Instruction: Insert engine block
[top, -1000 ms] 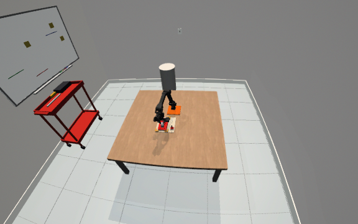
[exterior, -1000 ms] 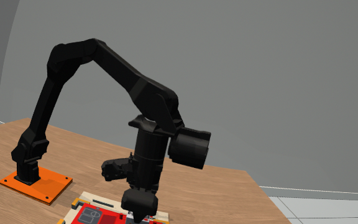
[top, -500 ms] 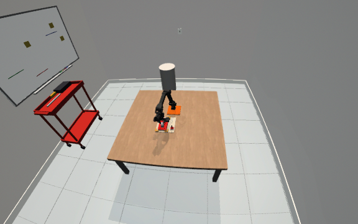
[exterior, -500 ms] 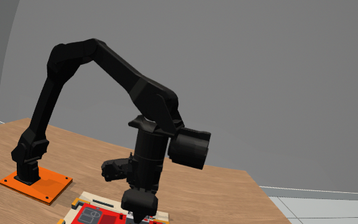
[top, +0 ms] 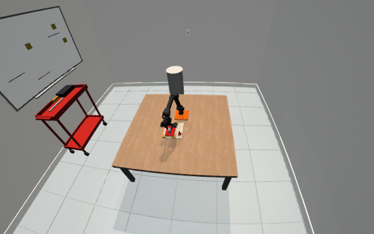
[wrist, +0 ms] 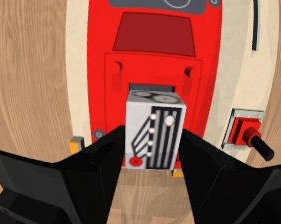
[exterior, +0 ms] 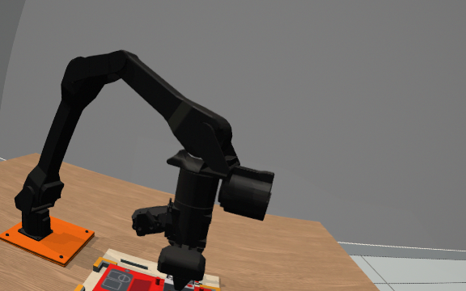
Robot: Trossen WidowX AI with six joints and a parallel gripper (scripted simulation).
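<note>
The engine block is 1 cm below my gripper tip.
</note>
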